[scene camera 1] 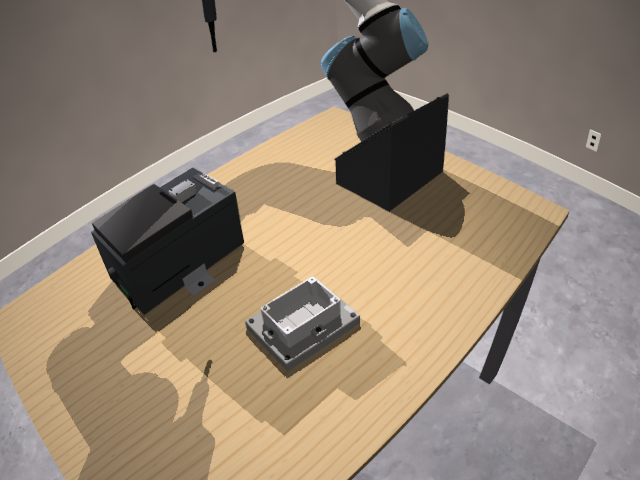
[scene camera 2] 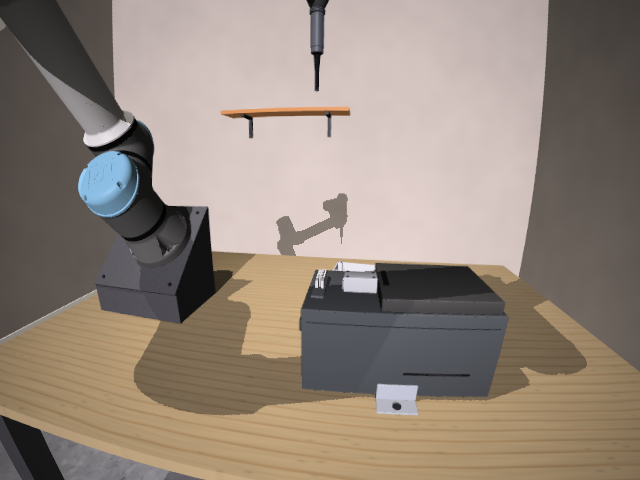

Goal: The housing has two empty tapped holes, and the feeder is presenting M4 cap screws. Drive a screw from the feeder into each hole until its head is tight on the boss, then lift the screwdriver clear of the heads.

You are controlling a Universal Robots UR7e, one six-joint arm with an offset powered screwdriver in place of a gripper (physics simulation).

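Observation:
Dark grey plate (scene camera 1: 302, 350). Dark feeder (scene camera 1: 216, 237), (scene camera 2: 343, 358).

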